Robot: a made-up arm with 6 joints. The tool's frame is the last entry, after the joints.
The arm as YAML. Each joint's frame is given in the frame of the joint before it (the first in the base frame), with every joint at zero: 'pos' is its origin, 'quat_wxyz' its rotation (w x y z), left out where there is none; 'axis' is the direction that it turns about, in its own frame. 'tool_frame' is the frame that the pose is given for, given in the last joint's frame.
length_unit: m
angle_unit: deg
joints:
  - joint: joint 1
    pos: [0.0, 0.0, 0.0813]
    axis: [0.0, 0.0, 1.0]
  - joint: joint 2
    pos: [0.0, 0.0, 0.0]
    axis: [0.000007, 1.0, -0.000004]
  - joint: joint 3
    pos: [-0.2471, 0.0, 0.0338]
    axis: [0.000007, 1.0, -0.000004]
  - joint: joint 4
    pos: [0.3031, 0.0, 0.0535]
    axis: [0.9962, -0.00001, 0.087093]
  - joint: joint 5
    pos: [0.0, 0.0, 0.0]
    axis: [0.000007, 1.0, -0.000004]
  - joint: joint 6
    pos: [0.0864, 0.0, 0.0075]
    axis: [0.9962, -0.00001, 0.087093]
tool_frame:
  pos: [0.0, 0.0, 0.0]
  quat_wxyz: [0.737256, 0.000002, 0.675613, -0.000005]
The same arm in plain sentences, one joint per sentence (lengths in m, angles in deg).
The arm has six revolute joints in a row. What follows holds with every joint at zero, and every direction is one of the base frame's. Joint 1 sits 0.0813 m along +z from the base frame's origin and rotates about +z. Joint 2 sits at the same point as joint 1 and rotates about +y. Joint 3 sits 0.2471 m along -x and 0.0338 m along +z from joint 2 and rotates about +y. Joint 4 sits 0.3031 m along +x and 0.0535 m along +z from joint 3 and rotates about the direction (0.9962, 0, 0.0871). Joint 5 sits at the same point as joint 4 and rotates about +y. Joint 6 sits 0.0864 m along +x and 0.0075 m along +z from joint 5 and rotates about the direction (0.9962, 0, 0.0871). The tool frame, which is the frame that the pose is given for, sits at the same point as joint 6; its axes are the base frame's turned by roll 0, pitch 85 and yaw 0 deg (as in URDF: about the fixed x, then y, then z).
